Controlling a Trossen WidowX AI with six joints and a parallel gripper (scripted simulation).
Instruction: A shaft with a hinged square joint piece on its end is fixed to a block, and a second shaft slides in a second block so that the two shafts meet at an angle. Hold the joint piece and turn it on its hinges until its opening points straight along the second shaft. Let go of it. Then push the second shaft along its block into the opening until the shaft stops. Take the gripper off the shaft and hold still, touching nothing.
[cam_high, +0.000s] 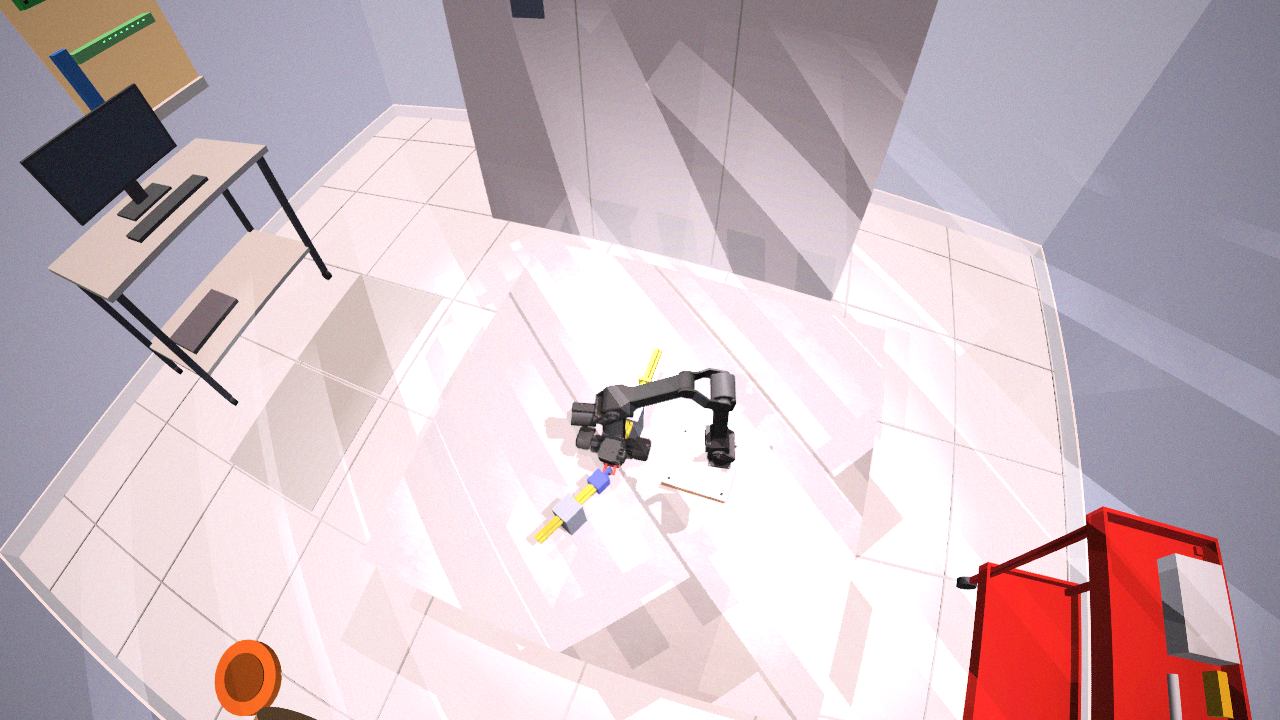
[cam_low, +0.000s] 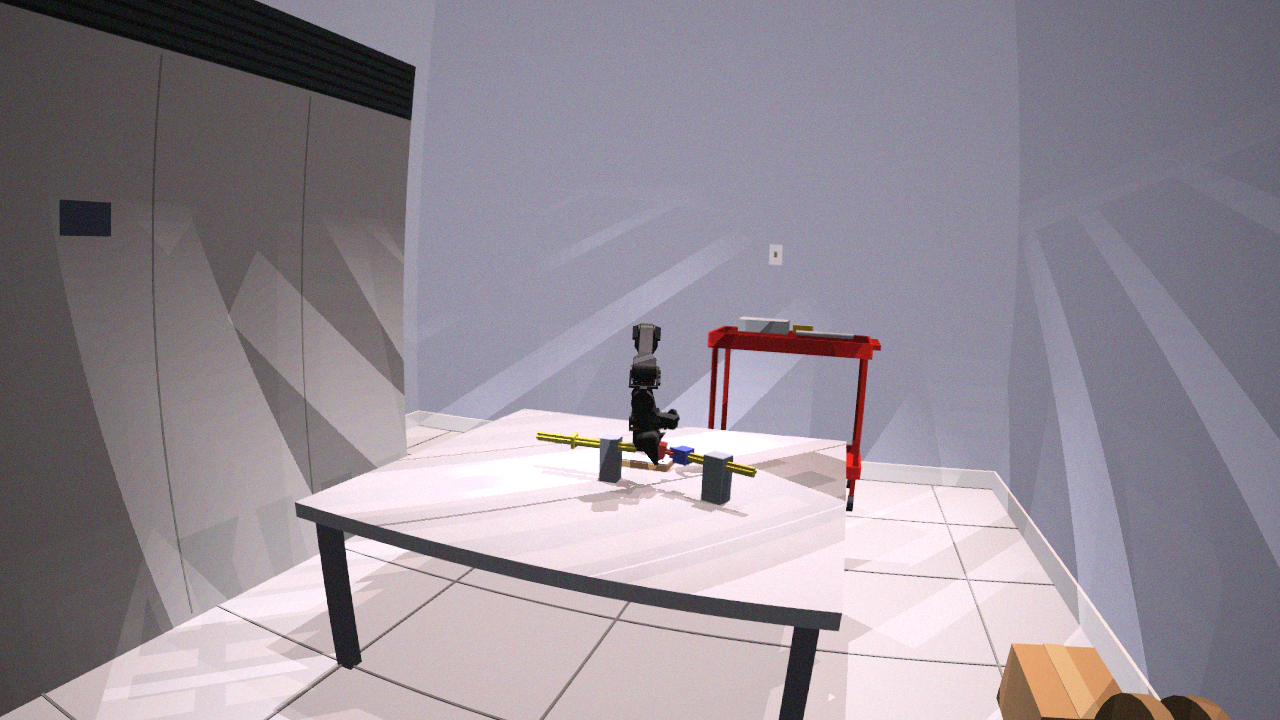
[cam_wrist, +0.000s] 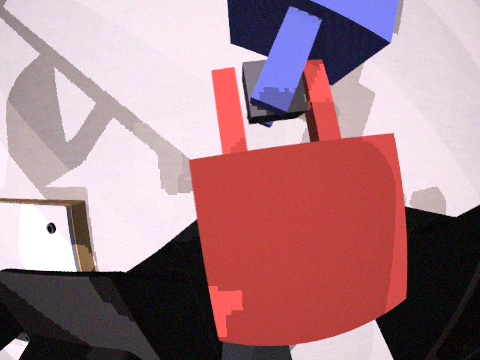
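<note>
The red square joint piece is 4 cm above my gripper tip and 1 cm to the left of it.
</note>
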